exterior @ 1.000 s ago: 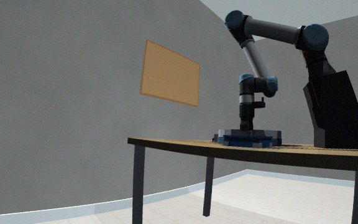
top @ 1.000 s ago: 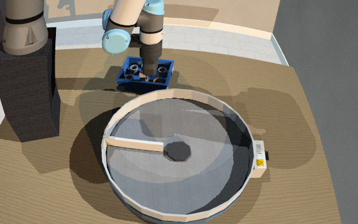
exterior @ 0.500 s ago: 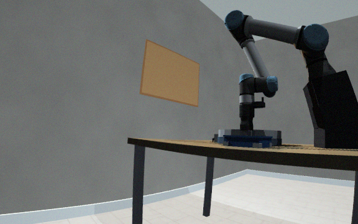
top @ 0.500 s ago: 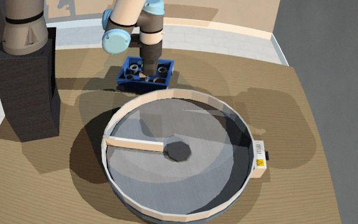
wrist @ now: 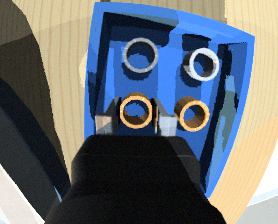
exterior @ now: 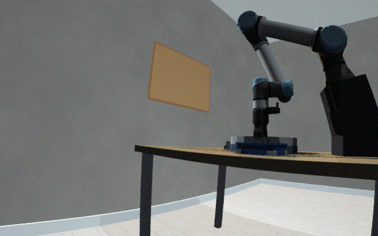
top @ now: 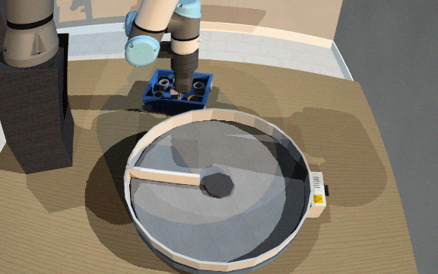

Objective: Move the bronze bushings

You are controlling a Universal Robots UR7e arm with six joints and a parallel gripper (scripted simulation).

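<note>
My gripper is now 10 mm short of the blue crate and 30 mm to the right of it. The rest, counted from my hand: grey turntable disc 110 mm ahead, 320 mm to the right, 20 mm above.
</note>
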